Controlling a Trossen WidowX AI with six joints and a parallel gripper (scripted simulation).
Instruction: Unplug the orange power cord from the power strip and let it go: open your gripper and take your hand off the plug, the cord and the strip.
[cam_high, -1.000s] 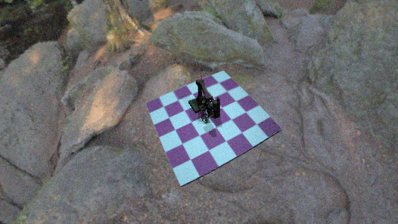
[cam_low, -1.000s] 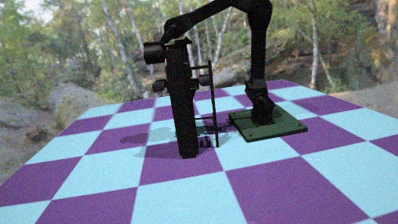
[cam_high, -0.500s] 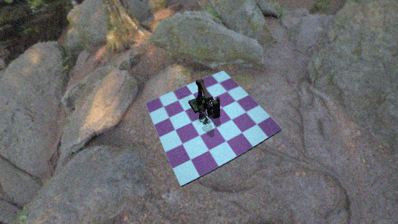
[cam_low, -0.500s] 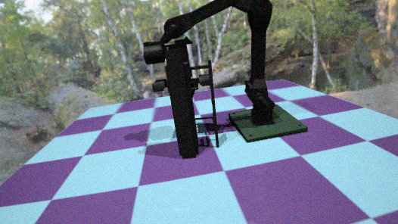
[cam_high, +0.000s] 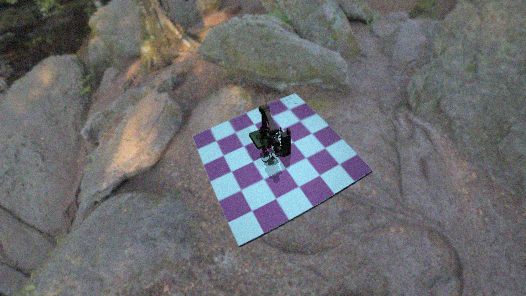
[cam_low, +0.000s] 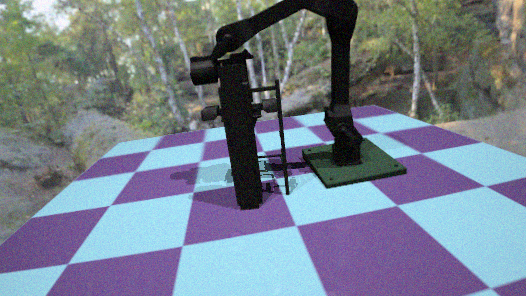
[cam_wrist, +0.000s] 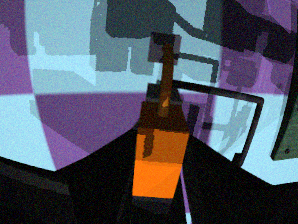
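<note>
The orange plug lies 30 mm to the left of my gripper tip and 10 mm behind it.
</note>
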